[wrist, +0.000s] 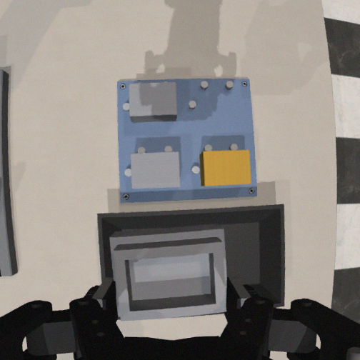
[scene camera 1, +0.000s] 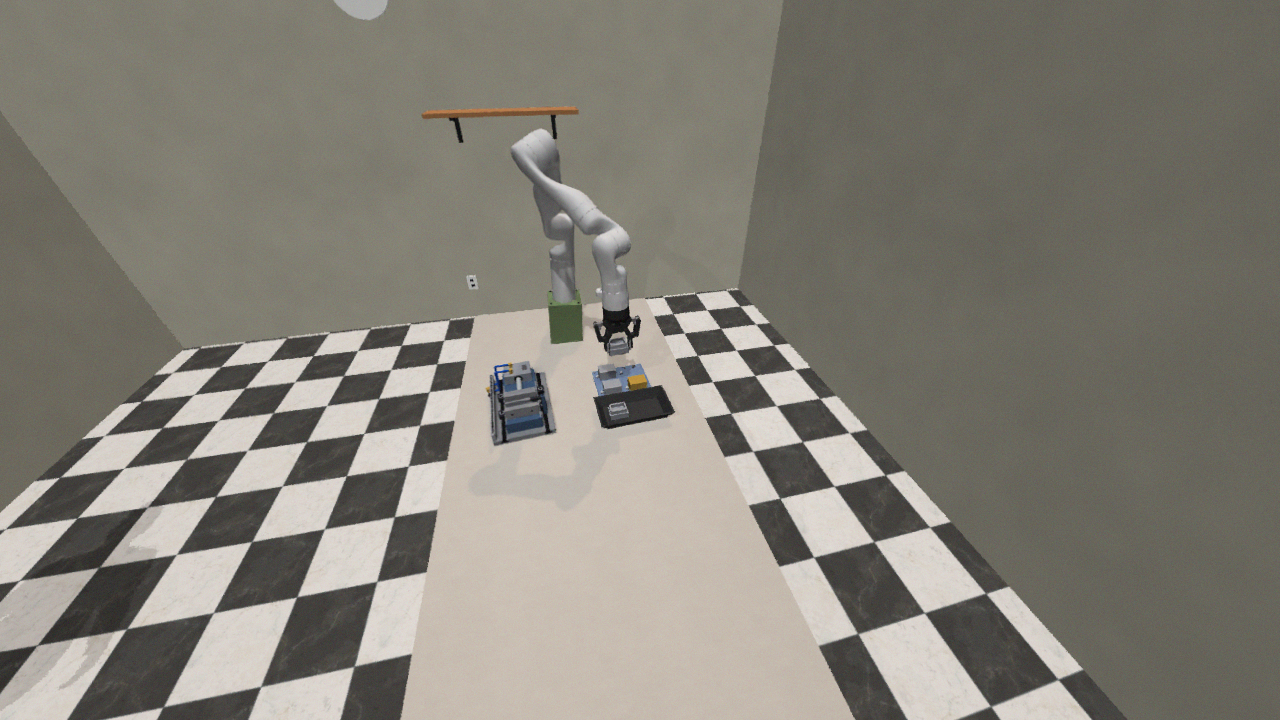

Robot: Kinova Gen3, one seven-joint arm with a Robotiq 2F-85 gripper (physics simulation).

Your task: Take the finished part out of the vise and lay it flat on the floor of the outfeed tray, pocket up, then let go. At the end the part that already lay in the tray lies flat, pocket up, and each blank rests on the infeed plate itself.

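Seen in the pictures: gripper, between the fingertips: (scene camera 1: 618,350); arm's base, origin of its link: (scene camera 1: 564,297).
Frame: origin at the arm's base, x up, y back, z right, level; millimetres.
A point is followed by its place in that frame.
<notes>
My gripper (scene camera 1: 618,345) {x 64, y -487, z -174 mm} (wrist: 171,294) is shut on the grey finished part (wrist: 167,252), holding it by two opposite sides in the air, pocket up. In the wrist view it overlaps the black outfeed tray (scene camera 1: 649,409) {x -165, y -519, z -267 mm} (wrist: 272,250). The other grey part (scene camera 1: 617,411) {x -133, y -546, z -158 mm} lies in the tray's left side, seemingly flat with its pocket up; the held part hides it in the wrist view. The blue infeed plate (wrist: 220,120) carries two grey blanks (wrist: 152,100) (wrist: 155,170) and a yellow block (scene camera 1: 636,382) {x -133, y -412, z -238 mm} (wrist: 225,168). How the rear blank sits against its pins is partly hidden.
The vise (scene camera 1: 520,402) {x -103, y -494, z 145 mm} stands left of the tray and plate; part of its base (wrist: 5,175) shows at the wrist view's left edge. Round pins (wrist: 204,84) (wrist: 192,104) stand up from the plate. The green arm pedestal (scene camera 1: 565,322) {x -78, y -65, z 3 mm} stands behind.
</notes>
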